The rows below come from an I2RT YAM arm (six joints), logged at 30 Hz.
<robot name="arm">
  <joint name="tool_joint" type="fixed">
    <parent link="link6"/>
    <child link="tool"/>
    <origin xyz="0 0 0" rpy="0 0 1.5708"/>
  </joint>
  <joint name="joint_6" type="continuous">
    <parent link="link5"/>
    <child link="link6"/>
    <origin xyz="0.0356 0 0.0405" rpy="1.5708 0 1.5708"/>
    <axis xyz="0 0 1"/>
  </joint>
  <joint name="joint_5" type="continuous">
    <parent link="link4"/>
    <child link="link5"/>
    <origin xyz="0.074 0.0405 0.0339" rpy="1.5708 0 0"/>
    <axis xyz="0 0 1"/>
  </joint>
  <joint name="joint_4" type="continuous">
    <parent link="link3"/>
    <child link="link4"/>
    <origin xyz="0.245 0.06 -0.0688" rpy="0 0 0"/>
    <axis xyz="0 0 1"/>
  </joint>
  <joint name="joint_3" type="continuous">
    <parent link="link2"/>
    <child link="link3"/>
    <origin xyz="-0.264 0 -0.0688" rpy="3.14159 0 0"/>
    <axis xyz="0 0 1"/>
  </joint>
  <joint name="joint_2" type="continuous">
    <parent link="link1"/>
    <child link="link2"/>
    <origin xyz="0.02 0.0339 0.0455" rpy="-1.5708 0 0"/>
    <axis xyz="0 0 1"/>
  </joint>
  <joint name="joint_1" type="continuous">
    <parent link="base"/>
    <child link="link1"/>
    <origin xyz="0 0 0.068" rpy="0 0 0"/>
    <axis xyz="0 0 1"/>
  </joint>
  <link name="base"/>
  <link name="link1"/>
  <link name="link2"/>
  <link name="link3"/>
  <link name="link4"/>
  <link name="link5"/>
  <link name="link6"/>
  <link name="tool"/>
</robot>
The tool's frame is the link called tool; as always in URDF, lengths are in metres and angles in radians. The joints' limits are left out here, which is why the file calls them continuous.
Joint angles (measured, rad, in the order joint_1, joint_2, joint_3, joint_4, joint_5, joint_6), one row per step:
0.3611 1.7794 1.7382 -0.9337 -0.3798 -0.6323
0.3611 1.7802 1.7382 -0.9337 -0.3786 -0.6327
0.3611 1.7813 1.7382 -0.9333 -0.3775 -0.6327
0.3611 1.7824 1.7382 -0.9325 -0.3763 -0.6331
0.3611 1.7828 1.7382 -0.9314 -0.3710 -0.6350
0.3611 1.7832 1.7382 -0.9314 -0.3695 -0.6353
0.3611 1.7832 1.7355 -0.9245 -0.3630 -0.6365
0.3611 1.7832 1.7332 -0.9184 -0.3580 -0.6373
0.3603 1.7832 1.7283 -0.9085 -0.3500 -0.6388
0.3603 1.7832 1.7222 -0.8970 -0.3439 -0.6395
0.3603 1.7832 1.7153 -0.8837 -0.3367 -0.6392
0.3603 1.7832 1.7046 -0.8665 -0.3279 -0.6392
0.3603 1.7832 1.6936 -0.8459 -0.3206 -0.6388
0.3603 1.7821 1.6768 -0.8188 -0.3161 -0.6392
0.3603 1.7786 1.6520 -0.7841 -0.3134 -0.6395
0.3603 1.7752 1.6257 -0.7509 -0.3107 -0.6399
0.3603 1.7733 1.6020 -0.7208 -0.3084 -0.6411
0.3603 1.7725 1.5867 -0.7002 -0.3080 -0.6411
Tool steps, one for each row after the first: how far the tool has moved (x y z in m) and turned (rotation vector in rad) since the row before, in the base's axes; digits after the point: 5 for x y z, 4 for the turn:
0.00019 0.00003 -0.00030 -0.0014 0.0002 -0.0004
0.00028 0.00007 -0.00039 -0.0011 0.0003 -0.0006
0.00031 0.00008 -0.00036 -0.0012 -0.0003 -0.0004
0.00027 -0.00009 -0.00014 -0.0045 -0.0032 -0.0015
0.00011 -0.00001 -0.00016 -0.0014 -0.0002 -0.0006
0.00059 -0.00001 -0.00048 -0.0040 -0.0065 -0.0027
0.00051 0.00001 -0.00039 -0.0028 -0.0054 -0.0022
0.00089 -0.00028 -0.00099 -0.0050 -0.0078 -0.0042
0.00082 0.00009 -0.00124 -0.0030 -0.0072 -0.0030
0.00094 0.00010 -0.00139 -0.0031 -0.0079 -0.0044
0.00111 0.00010 -0.00234 -0.0044 -0.0086 -0.0051
0.00132 0.00023 -0.00220 -0.0020 -0.0109 -0.0046
0.00126 0.00031 -0.00316 0.0005 -0.0121 -0.0024
0.00090 0.00024 -0.00428 0.0026 -0.0134 -0.0014
0.00060 0.00013 -0.00490 0.0015 -0.0106 -0.0014
0.00065 0.00016 -0.00484 0.0007 -0.0090 -0.0005
0.00050 0.00017 -0.00320 0.0019 -0.0058 -0.0003

